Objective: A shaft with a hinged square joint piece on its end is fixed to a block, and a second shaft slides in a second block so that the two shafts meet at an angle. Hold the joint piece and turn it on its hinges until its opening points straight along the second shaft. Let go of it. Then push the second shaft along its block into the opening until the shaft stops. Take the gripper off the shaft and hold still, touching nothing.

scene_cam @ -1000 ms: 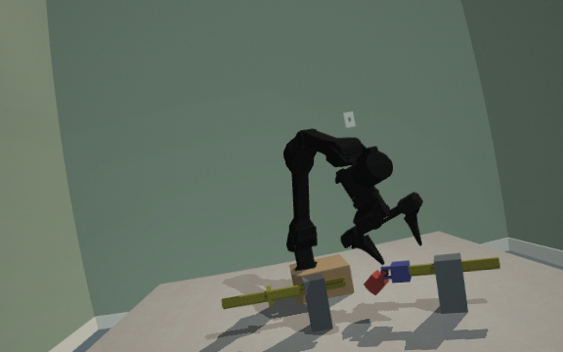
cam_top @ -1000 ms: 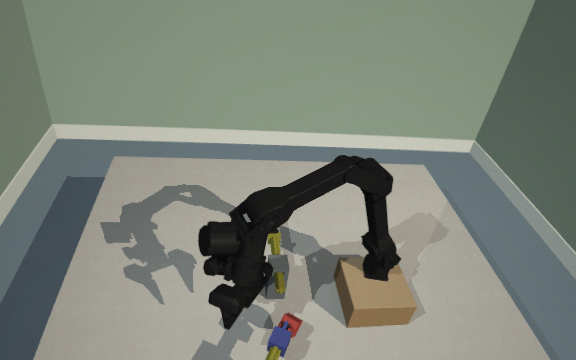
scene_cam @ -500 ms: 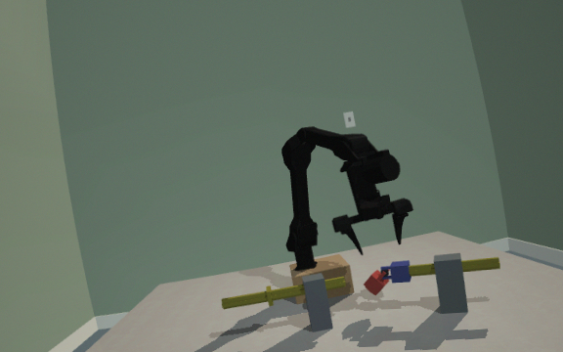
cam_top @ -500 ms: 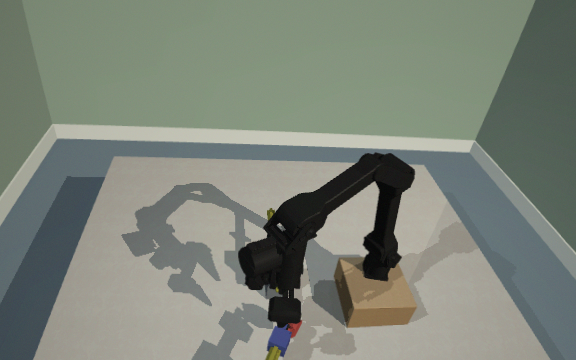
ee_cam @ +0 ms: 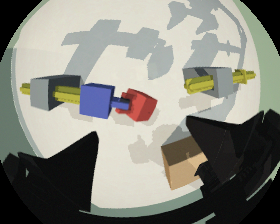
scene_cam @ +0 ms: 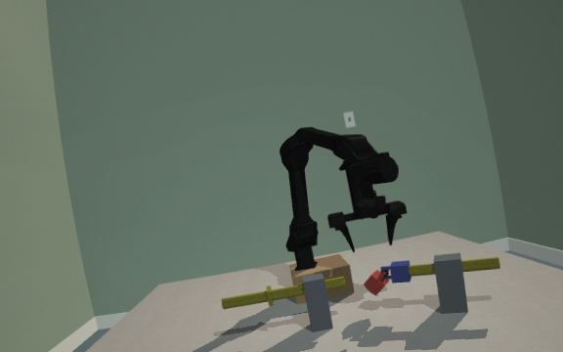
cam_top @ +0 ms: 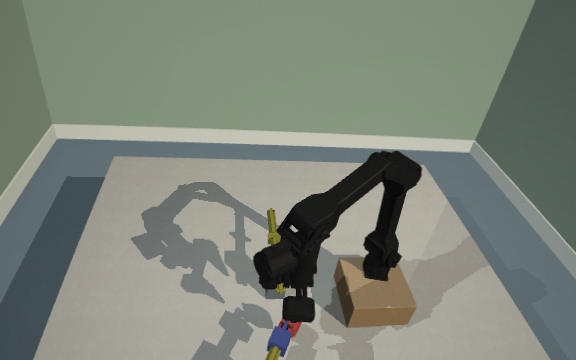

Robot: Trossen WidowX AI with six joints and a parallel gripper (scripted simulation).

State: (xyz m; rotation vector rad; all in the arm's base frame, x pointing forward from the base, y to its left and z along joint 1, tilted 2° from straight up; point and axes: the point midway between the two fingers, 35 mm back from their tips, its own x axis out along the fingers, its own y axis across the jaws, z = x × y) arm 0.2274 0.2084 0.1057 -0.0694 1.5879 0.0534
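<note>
The red square joint piece is 80 mm below my gripper tip.
</note>
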